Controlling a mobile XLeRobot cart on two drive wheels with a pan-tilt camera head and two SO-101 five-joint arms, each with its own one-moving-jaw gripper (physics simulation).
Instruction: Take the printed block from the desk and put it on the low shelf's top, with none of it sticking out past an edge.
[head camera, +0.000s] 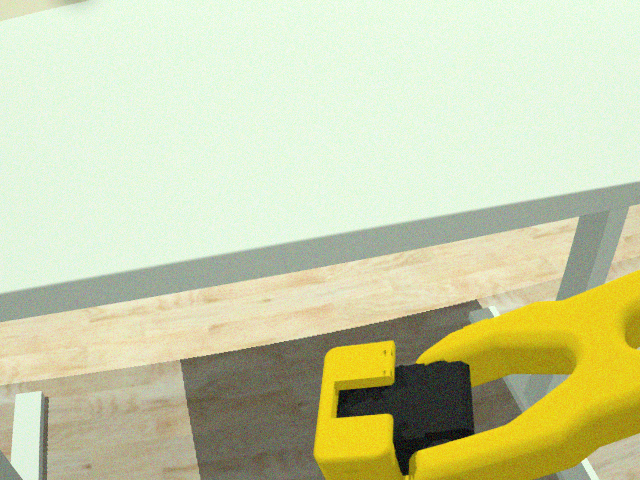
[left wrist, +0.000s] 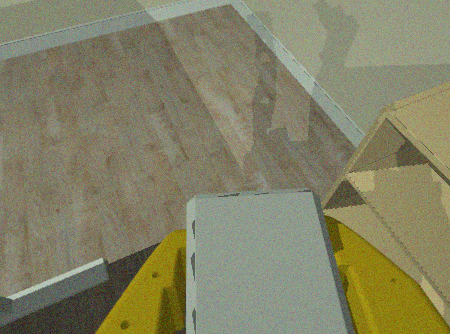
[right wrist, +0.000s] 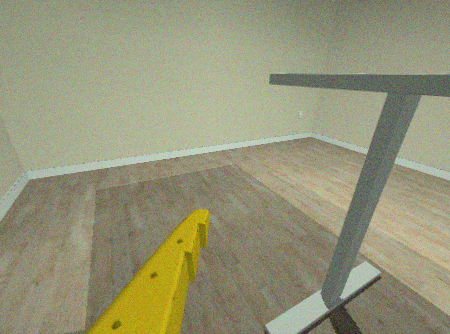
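Note:
The printed block is a pale grey box in the left wrist view, at the bottom middle. My left gripper is shut on it, with one yellow jaw pressed on each side. The low shelf is a light wooden unit at the right of the left wrist view, with its top board and open compartments partly in the picture. The block is drawn to the left of it, and its far end overlaps the floor. My right gripper is fully open; one notched jaw shows. The block and left gripper do not show in the head view.
The pale desk fills the upper head view. Its leg and foot stand on the wooden floor. A pale bar lies low at the left of the left wrist view. Walls with white skirting stand beyond.

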